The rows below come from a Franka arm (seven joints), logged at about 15 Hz.
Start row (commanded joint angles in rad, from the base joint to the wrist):
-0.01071 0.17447 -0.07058 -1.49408 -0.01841 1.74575 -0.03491
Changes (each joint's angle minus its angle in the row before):
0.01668 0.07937 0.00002 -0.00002 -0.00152 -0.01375 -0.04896
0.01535 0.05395 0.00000 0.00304 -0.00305 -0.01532 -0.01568
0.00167 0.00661 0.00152 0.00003 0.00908 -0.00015 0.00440
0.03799 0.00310 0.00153 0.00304 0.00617 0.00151 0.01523
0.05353 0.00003 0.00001 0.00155 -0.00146 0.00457 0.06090
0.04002 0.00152 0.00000 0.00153 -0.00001 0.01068 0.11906
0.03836 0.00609 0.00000 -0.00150 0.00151 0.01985 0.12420
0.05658 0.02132 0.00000 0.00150 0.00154 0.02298 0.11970
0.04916 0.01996 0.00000 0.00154 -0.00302 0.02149 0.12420
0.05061 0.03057 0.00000 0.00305 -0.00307 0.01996 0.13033
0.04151 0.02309 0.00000 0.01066 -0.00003 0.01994 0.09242
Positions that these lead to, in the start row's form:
0.00597 0.25384 -0.07056 -1.49410 -0.01993 1.73200 -0.08387
0.02132 0.30779 -0.07056 -1.49106 -0.02298 1.71668 -0.09955
0.02299 0.31440 -0.06904 -1.49103 -0.01390 1.71653 -0.09515
0.06098 0.31750 -0.06751 -1.48799 -0.00773 1.71804 -0.07992
0.11451 0.31753 -0.06750 -1.48644 -0.00919 1.72261 -0.01902
0.15453 0.31905 -0.06750 -1.48491 -0.00920 1.73329 0.10004
0.19289 0.32514 -0.06750 -1.48641 -0.00769 1.75314 0.22424
0.24947 0.34646 -0.06750 -1.48491 -0.00615 1.77612 0.34394
0.29863 0.36642 -0.06750 -1.48337 -0.00917 1.79761 0.46814
0.34924 0.39699 -0.06750 -1.48032 -0.01224 1.81757 0.59847
0.39075 0.42008 -0.06750 -1.46966 -0.01227 1.83751 0.69089

